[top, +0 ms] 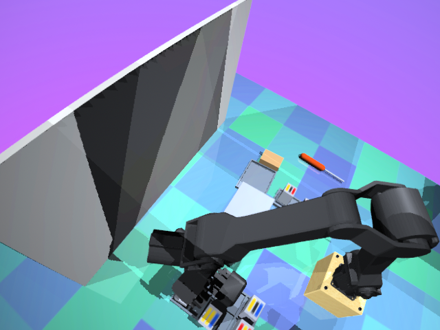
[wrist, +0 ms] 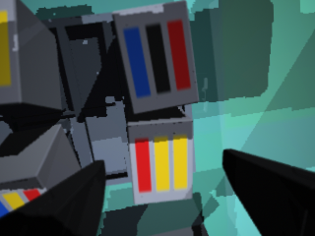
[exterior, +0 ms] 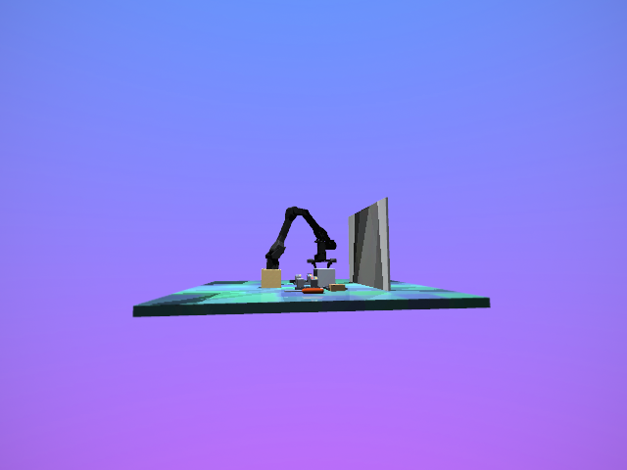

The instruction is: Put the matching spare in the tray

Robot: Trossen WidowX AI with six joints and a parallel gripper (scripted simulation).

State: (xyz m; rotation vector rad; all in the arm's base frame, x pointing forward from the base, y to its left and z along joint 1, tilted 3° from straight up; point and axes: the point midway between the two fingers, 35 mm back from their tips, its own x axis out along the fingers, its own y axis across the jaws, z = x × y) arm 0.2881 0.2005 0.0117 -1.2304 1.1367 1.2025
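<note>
Now: the grey spare 2 cm below my gripper tip. From my gripper tip the other things lie so: tray: 35 cm to the right, 6 cm ahead, 5 cm below; white wall panel: 25 cm ahead, 17 cm above, 15 cm to the right; mounted unit: 17 cm to the right, 1 cm below.
</note>
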